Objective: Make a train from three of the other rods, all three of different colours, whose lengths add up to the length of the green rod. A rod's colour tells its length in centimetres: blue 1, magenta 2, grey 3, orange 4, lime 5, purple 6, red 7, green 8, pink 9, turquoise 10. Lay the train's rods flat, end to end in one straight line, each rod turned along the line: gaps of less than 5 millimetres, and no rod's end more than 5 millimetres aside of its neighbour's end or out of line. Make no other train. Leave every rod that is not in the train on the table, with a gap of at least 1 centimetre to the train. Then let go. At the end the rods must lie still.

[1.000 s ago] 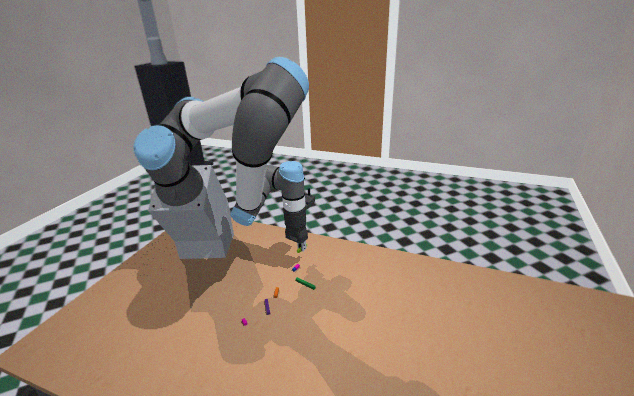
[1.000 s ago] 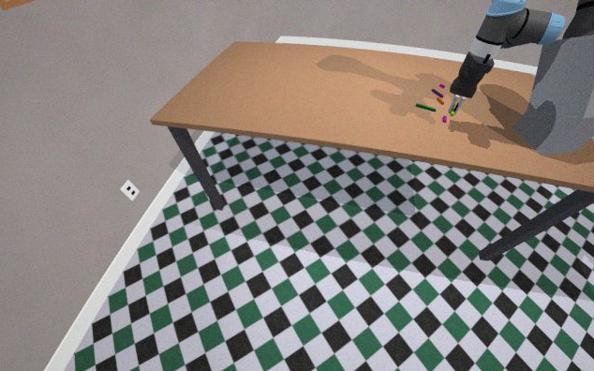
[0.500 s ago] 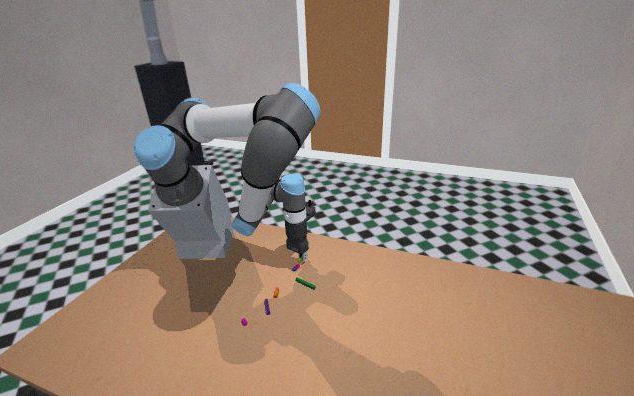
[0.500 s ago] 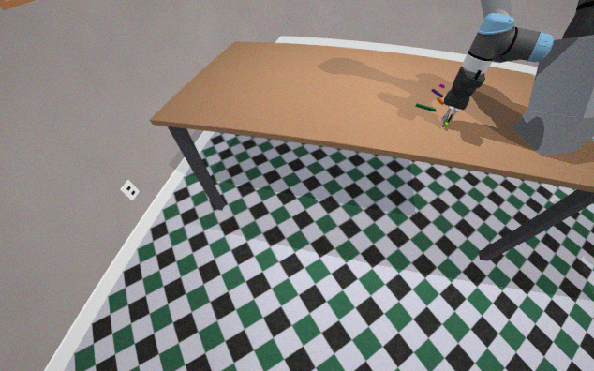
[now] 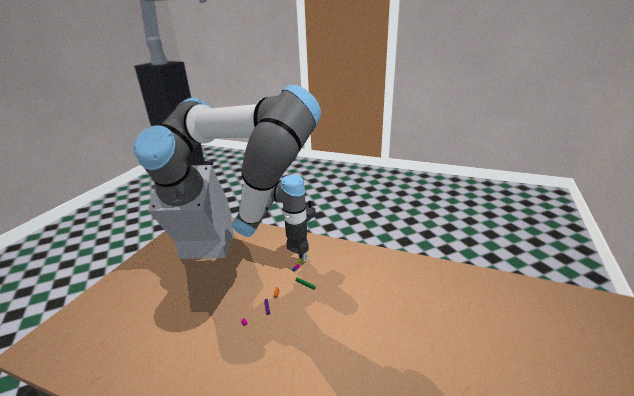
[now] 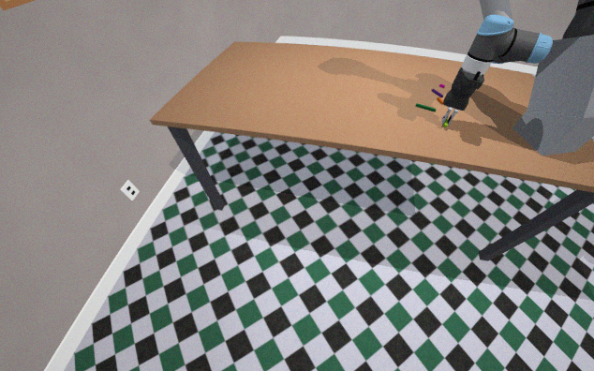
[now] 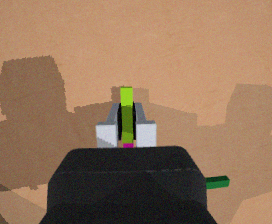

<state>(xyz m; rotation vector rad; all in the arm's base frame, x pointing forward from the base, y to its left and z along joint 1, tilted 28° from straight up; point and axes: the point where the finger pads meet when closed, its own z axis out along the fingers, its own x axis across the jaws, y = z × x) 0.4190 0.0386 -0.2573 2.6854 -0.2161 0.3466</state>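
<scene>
Now: the lime rod 10 mm below my hand. Round my hand: blue rod (50 mm to the right, 30 mm below, 10 mm behind); then green rod (100 mm to the right, 60 mm ahead, 30 mm below); then orange rod (180 mm to the right, 30 mm below, 10 mm behind).
</scene>
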